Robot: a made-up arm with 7 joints. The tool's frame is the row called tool.
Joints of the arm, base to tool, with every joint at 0 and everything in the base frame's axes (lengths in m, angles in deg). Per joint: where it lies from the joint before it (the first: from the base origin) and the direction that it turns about. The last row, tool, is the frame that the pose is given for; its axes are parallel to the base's.
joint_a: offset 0 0.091 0 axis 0 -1 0
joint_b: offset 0 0.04 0 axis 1 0 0
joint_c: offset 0 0 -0.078 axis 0 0 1
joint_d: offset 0 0 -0.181 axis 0 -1 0
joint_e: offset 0 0 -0.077 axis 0 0 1
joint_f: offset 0 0 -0.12 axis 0 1 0
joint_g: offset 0 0 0 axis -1 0 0
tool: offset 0 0 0
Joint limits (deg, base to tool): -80..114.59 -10..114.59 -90..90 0..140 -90..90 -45..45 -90..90
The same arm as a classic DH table. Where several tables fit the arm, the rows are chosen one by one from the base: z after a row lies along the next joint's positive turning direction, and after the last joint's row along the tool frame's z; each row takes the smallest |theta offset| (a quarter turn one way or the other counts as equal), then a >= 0, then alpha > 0; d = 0 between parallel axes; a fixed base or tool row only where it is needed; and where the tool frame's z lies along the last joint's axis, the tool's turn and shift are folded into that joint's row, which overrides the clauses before.
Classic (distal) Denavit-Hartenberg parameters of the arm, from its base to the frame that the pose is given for. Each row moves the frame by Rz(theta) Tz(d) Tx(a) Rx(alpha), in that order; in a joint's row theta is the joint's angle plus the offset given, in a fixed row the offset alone. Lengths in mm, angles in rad.
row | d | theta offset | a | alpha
base (fixed) | 0 | 0 | 0 | 1.5708
joint_a | -131 | 1.5708 | 0 | 1.5708
joint_b | 0 | 1.5708 | 0 | 1.5708
joint_c | -259 | 1.5708 | 0 | 1.5708
joint_d | 0 | 0 | 0 | -1.5708
joint_e | -197 | 0 | 0 | -1.5708
joint_f | 0 | -1.5708 | 0 | 1.5708
joint_g | 0 | 1.5708 | 0 | 1.5708
tool (fixed) | 0 | -1.5708 | 0 | 0
Joint limits (rad, base to tool): -1.3963..2 -0.1745..2 -1.5708..1.5708 0..2.4435 -1.5708..1.5708 -0.7854..0.7854 -1.5708..1.5708

